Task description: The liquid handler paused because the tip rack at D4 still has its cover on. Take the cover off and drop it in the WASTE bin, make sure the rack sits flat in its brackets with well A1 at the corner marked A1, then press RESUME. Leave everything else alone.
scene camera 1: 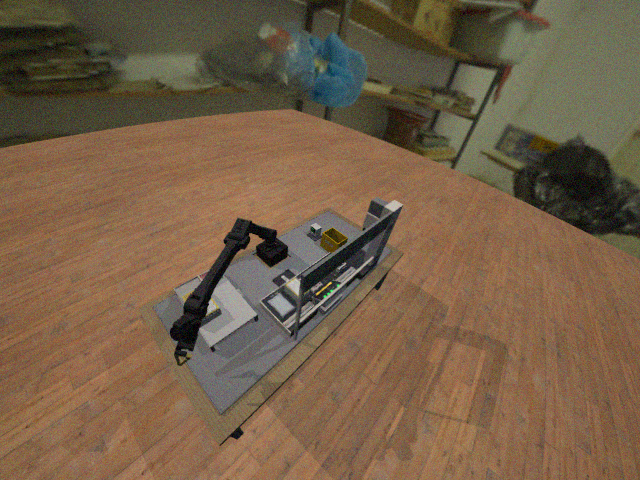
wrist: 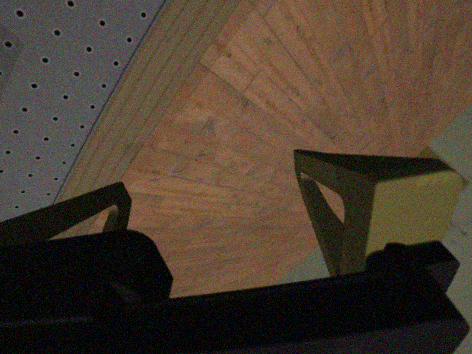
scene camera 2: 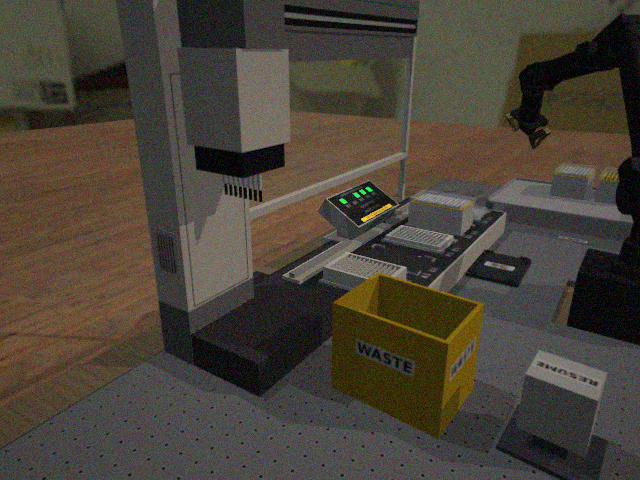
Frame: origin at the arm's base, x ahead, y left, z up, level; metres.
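Seen in the pictures: gripper, fingertip midpoint: (scene camera 1: 182, 357) (wrist: 207, 176) (scene camera 2: 525, 139); arm's base, link origin: (scene camera 1: 270, 245).
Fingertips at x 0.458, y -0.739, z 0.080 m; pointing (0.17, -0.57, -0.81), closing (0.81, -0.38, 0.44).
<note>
Offsets run from my fingertips to a thing's middle. "spot": to the spot under its first point.
My gripper (scene camera 1: 181, 357) (scene camera 2: 523, 135) (wrist: 207, 176) is open and empty, high beyond the far end of the bench, away from the deck. A pale, translucent-looking box shape (scene camera 1: 279, 304) (scene camera 2: 457, 187) is at the deck's end farthest from the bin; whether this is the covered rack at D4 is too unclear to tell. A white tip rack with a yellow rim {dx -0.045, dy +0.663, dz -0.081 m} (scene camera 2: 439, 217) stands before it in scene camera 2. The A1 mark and the rack's seating are not readable. The yellow WASTE bin {dx -0.254, dy +1.180, dz -0.101 m} (scene camera 1: 328, 244) (scene camera 2: 387, 384) stands upright. The white RESUME block {dx -0.443, dy +1.155, dz -0.116 m} (scene camera 1: 315, 228) (scene camera 2: 558, 413) stands beside it on a dark base.
The handler's gantry (scene camera 1: 351, 253) (scene camera 2: 217, 248) rises along the deck, with a pipetting head {dx -0.032, dy +1.262, dz +0.219 m} (scene camera 2: 258, 98) above. A tilted screen {spot: dx +0.079, dy +0.835, dz -0.044 m} (scene camera 2: 356, 204) shows green marks. White plates {dx -0.058, dy +0.787, dz -0.106 m} (scene camera 2: 418, 237) {dx -0.085, dy +1.033, dz -0.097 m} (scene camera 2: 361, 268) sit on the deck. A raised white shelf (scene camera 1: 227, 330) (scene camera 2: 547, 209) holds more racks {dx -0.202, dy +0.174, dz -0.050 m} (scene camera 2: 572, 181). A black labelled pad {spot: dx -0.208, dy +0.743, dz -0.160 m} (scene camera 2: 491, 273) lies beside the deck.
</note>
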